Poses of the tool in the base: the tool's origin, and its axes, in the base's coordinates. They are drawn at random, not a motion.
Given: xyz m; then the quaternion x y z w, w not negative.
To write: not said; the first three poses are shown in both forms.
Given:
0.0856 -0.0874 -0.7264 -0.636 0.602 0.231 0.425
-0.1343 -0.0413 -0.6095 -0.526 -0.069 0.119 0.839
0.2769 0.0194 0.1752 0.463 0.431 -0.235 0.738
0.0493 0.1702 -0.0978 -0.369 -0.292 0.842 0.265
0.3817 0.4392 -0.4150 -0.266 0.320 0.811 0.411
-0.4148 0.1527 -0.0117 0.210 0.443 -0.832 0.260
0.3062 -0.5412 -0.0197 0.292 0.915 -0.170 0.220
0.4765 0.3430 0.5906 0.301 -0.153 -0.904 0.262
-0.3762 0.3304 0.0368 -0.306 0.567 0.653 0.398
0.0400 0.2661 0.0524 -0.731 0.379 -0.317 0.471
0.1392 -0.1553 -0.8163 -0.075 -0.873 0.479 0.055
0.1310 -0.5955 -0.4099 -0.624 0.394 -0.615 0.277
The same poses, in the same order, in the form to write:
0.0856 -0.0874 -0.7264 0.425 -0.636 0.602 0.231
-0.1343 -0.0413 -0.6095 0.839 -0.526 -0.069 0.119
0.2769 0.0194 0.1752 0.738 0.463 0.431 -0.235
0.0493 0.1702 -0.0978 0.265 -0.369 -0.292 0.842
0.3817 0.4392 -0.4150 0.411 -0.266 0.320 0.811
-0.4148 0.1527 -0.0117 0.260 0.210 0.443 -0.832
0.3062 -0.5412 -0.0197 0.220 0.292 0.915 -0.170
0.4765 0.3430 0.5906 0.262 0.301 -0.153 -0.904
-0.3762 0.3304 0.0368 0.398 -0.306 0.567 0.653
0.0400 0.2661 0.0524 0.471 -0.731 0.379 -0.317
0.1392 -0.1553 -0.8163 0.055 -0.075 -0.873 0.479
0.1310 -0.5955 -0.4099 0.277 -0.624 0.394 -0.615

